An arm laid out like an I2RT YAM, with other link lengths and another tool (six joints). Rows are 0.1 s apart.
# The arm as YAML. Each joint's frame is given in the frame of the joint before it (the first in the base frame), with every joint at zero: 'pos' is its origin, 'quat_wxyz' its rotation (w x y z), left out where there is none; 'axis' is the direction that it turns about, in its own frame. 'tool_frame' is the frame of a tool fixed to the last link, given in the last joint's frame.
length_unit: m
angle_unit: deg
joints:
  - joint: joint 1
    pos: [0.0, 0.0, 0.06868]
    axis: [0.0, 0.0, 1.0]
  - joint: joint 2
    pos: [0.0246, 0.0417, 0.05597]
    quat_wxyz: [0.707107, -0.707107, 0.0, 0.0]
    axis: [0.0, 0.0, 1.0]
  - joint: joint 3
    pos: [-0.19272, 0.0, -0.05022]
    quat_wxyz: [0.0, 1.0, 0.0, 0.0]
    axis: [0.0, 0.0, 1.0]
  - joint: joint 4
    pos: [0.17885, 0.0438, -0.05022]
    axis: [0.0, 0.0, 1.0]
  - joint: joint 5
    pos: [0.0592, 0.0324, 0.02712]
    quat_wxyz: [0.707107, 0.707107, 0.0, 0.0]
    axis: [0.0, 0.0, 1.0]
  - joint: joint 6
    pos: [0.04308, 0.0, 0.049]
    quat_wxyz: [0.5, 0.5, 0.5, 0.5]
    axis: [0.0, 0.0, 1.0]
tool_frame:
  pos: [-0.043, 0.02, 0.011]
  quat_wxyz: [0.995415, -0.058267, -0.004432, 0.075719]
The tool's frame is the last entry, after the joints.
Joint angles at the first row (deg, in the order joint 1, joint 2, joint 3, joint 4, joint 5, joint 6):
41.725 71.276 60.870 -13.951 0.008 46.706
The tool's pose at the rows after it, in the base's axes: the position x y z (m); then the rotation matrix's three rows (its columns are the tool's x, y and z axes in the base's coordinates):
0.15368 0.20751 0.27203; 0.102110 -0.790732 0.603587; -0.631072 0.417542 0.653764; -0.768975 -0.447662 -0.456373
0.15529 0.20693 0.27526; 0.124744 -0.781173 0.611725; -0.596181 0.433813 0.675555; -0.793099 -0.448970 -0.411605
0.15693 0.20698 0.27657; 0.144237 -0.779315 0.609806; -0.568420 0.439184 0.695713; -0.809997 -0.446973 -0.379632
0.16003 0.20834 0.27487; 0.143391 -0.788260 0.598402; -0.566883 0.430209 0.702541; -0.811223 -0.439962 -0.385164
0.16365 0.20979 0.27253; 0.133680 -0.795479 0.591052; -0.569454 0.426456 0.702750; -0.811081 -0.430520 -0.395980
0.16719 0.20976 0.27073; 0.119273 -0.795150 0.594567; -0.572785 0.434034 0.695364; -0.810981 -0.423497 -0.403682
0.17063 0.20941 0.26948; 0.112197 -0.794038 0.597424; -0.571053 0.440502 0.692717; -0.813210 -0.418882 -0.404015
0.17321 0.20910 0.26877; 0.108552 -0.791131 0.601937; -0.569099 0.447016 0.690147; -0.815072 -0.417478 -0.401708
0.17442 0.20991 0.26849; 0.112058 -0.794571 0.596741; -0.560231 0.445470 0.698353; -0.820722 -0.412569 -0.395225
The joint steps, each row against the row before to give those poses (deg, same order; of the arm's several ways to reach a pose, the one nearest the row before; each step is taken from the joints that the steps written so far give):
-1.393 0.178 -0.679 1.570 -0.588 1.420
-0.521 -0.347 -1.030 3.438 -1.091 0.623
-0.484 0.146 -0.797 2.845 -1.390 0.419
-0.436 1.220 0.445 0.367 -1.133 -0.055
-0.360 1.314 0.522 0.050 -0.600 0.141
-0.453 0.765 0.221 0.028 0.069 0.295
-0.559 0.660 0.057 0.540 -0.274 0.200
-0.399 0.438 -0.005 0.572 -0.077 0.129
-0.123 0.500 -0.020 0.857 -0.663 0.260

